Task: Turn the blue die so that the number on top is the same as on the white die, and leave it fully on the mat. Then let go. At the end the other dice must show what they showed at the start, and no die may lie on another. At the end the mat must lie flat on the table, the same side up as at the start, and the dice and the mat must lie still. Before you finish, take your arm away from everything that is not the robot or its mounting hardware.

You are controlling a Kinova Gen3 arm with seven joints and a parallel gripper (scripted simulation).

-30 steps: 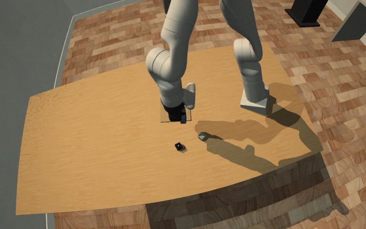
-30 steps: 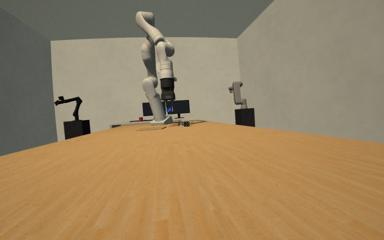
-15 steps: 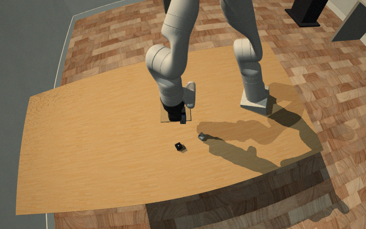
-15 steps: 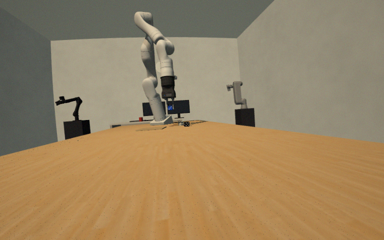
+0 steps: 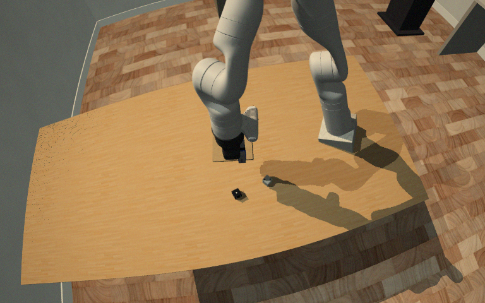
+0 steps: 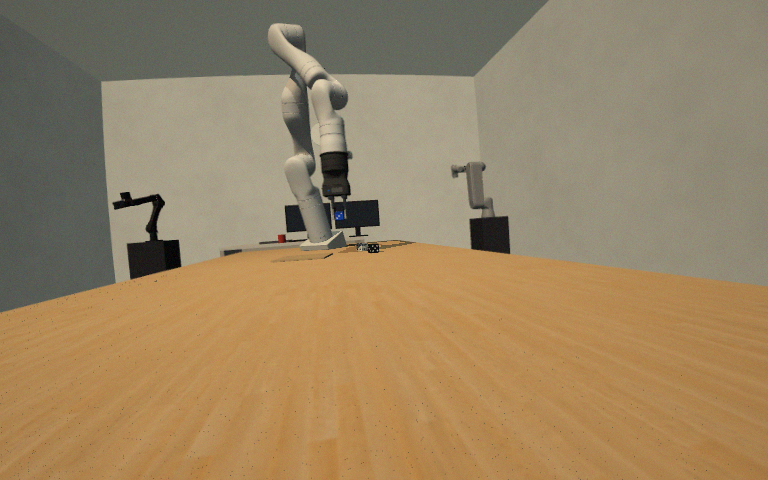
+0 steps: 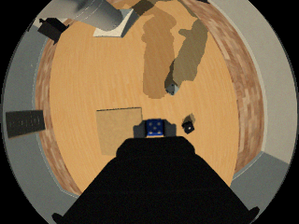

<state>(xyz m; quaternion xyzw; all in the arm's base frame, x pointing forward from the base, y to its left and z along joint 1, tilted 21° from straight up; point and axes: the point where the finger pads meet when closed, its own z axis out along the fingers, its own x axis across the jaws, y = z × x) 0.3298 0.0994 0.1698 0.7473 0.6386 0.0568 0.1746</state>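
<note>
The tan mat lies 20 mm ahead of my hand, 110 mm to the right of it and 120 mm below it. The rest, counted from my hand: blue die (10 mm below); black die (40 mm ahead, 80 mm to the left, 110 mm below); white die (70 mm behind, 60 mm to the left, 110 mm below).
</note>
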